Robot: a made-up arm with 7 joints.
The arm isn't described. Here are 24 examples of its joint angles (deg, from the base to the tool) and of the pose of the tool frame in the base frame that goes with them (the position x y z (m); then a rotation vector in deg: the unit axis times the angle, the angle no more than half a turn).
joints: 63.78 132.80 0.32 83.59 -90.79 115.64 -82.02
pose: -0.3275 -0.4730 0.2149 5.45 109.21 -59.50
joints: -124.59 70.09 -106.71 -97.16 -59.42 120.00 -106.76
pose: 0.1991 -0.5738 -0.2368 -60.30 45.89 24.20
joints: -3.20 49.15 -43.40 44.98 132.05 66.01 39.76
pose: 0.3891 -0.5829 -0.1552 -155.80 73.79 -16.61
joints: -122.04 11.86 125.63 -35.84 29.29 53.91 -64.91
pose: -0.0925 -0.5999 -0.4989 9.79 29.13 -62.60
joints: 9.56 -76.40 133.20 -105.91 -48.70 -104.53 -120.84
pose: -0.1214 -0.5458 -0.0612 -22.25 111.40 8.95
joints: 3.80 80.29 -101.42 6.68 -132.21 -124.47 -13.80
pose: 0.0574 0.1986 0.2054 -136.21 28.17 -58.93
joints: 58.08 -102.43 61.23 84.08 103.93 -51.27 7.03
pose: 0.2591 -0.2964 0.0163 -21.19 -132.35 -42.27
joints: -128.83 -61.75 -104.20 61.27 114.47 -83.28 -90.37
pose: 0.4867 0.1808 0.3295 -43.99 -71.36 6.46
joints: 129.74 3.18 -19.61 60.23 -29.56 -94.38 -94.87
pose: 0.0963 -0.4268 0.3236 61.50 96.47 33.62
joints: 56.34 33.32 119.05 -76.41 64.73 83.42 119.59
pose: 0.3203 0.8950 0.6775 -15.94 -45.98 39.91
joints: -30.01 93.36 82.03 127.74 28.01 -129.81 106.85
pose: 0.5009 0.3642 0.1506 7.22 -37.14 1.27
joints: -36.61 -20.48 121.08 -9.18 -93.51 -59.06 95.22
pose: -0.0480 -0.0910 0.0239 -20.69 47.35 -109.49
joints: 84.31 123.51 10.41 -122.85 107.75 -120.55 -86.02
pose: 0.2385 -0.6966 0.2664 -23.50 -94.58 13.03
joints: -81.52 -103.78 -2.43 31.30 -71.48 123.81 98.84
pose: 0.6381 -0.5205 0.4815 142.50 15.82 106.67
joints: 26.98 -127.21 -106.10 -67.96 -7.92 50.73 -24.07
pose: 1.3696 -0.0300 -0.1745 -79.12 34.79 63.79
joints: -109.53 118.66 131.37 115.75 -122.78 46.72 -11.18
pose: 0.8417 -0.2530 -0.5144 -122.16 34.40 100.47
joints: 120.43 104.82 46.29 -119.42 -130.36 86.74 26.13
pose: 0.4925 0.4654 -0.0374 -118.83 -90.88 45.42
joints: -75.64 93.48 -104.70 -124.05 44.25 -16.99 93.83
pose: -0.2033 -0.4350 0.2835 -49.56 -51.63 18.07
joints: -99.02 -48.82 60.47 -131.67 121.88 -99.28 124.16
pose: -0.1734 -0.3754 -0.1031 -79.92 12.05 51.60
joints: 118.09 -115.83 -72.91 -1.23 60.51 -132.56 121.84
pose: 0.7758 0.0093 0.8529 -61.39 130.70 99.57
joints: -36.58 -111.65 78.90 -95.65 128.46 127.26 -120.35
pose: -0.2944 0.6359 -0.5551 63.51 57.50 -128.18
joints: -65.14 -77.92 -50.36 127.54 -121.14 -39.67 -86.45
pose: 0.8402 0.1681 -0.0282 -60.87 -44.42 139.62
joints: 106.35 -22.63 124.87 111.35 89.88 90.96 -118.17
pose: 0.3570 -0.4135 0.4781 -122.10 47.43 -4.08
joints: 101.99 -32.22 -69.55 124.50 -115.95 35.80 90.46
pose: 0.4920 -0.3422 0.6963 41.36 -54.30 64.84
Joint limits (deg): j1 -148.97..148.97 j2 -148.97..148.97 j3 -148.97..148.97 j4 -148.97..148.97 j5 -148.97..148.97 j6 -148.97..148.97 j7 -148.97..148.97
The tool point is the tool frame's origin. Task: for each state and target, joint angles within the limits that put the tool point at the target. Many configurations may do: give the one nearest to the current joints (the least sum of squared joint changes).
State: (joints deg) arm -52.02 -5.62 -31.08 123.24 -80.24 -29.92 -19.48
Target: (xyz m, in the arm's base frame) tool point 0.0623 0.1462 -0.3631
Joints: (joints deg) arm -42.00 5.91 -56.88 116.70 -81.09 -12.18 -19.09
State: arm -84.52 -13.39 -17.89 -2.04 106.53 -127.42 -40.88
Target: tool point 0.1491 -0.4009 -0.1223
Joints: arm -57.48 -3.02 -13.54 9.00 128.33 -131.94 -42.32
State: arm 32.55 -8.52 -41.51 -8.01 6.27 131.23 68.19
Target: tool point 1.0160 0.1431 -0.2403
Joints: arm 0.86 -47.06 -3.43 -3.52 -36.90 120.04 72.07
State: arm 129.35 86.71 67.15 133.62 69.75 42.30 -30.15
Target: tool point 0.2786 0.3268 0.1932
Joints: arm 109.95 98.17 65.83 125.37 61.36 18.58 -29.96
